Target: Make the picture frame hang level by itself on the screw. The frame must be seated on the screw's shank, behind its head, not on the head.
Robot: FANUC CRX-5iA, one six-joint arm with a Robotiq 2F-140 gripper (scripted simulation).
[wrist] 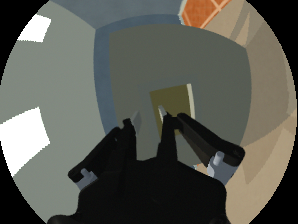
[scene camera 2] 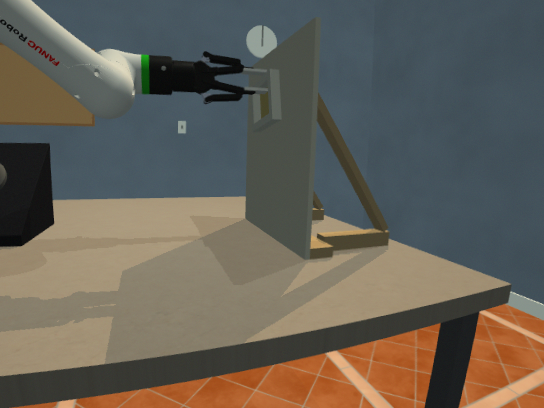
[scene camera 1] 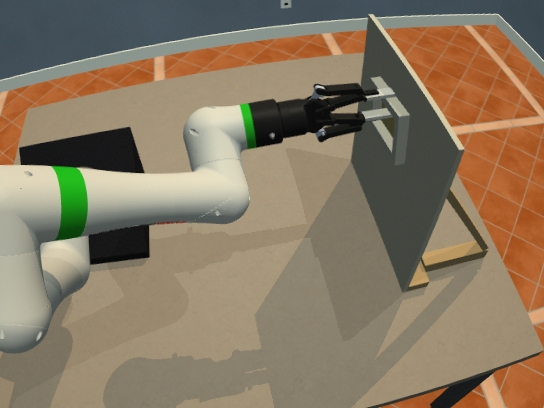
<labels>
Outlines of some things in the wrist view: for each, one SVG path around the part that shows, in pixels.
My gripper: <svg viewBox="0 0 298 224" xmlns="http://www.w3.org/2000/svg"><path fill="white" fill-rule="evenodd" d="M245 150L236 144L221 139L185 113L179 113L177 117L172 117L160 105L158 107L163 126L157 155L144 161L137 160L136 136L139 134L142 120L139 110L135 111L131 119L123 120L124 127L122 129L120 127L113 128L83 161L68 172L68 177L80 189L76 212L73 215L69 215L69 217L66 215L54 215L49 218L47 224L231 224L226 215L227 192L225 185L241 164L245 156ZM174 130L179 129L181 135L207 168L209 176L178 161Z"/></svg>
A pale grey picture frame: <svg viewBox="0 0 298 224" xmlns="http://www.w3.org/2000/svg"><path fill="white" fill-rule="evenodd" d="M174 130L176 147L188 144L178 129ZM197 73L137 84L154 152L157 151L158 144L161 143L163 123L159 113L159 105L162 105L165 111L169 112L172 117L177 117L179 113L185 113L202 124L201 95Z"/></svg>
</labels>
